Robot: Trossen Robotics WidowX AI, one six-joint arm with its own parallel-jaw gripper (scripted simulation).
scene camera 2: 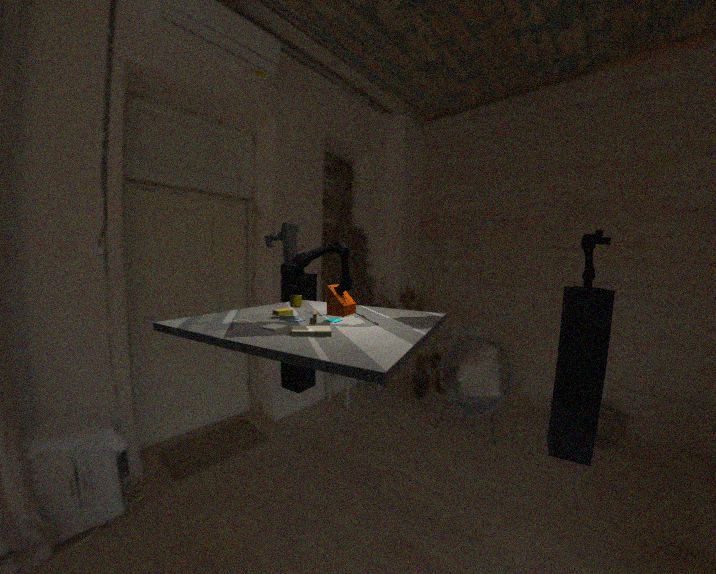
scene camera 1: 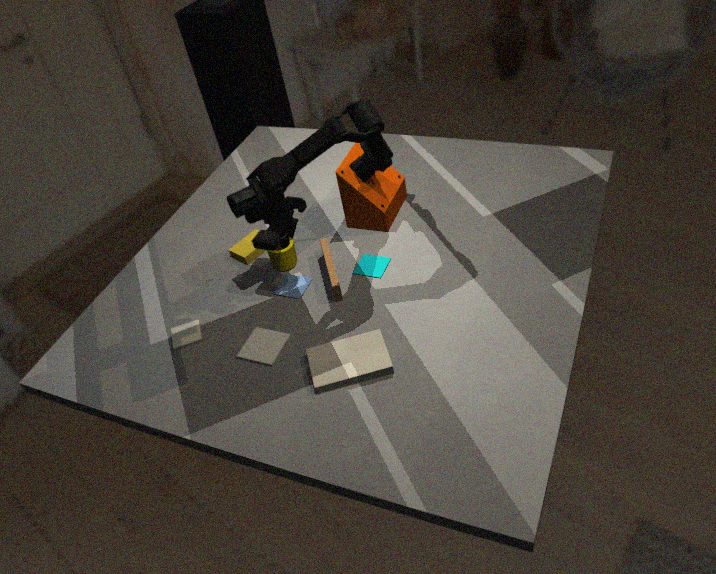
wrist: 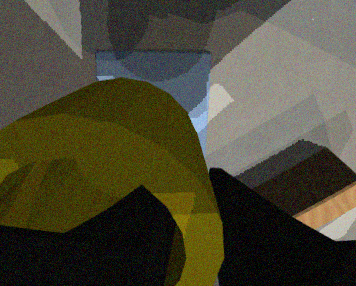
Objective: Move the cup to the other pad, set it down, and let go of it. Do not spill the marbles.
Labels:
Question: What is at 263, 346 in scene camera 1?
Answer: A white tile.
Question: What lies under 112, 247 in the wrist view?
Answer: My gripper.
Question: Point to a beige slab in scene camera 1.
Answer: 360, 358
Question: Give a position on a yellow cup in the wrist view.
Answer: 75, 157

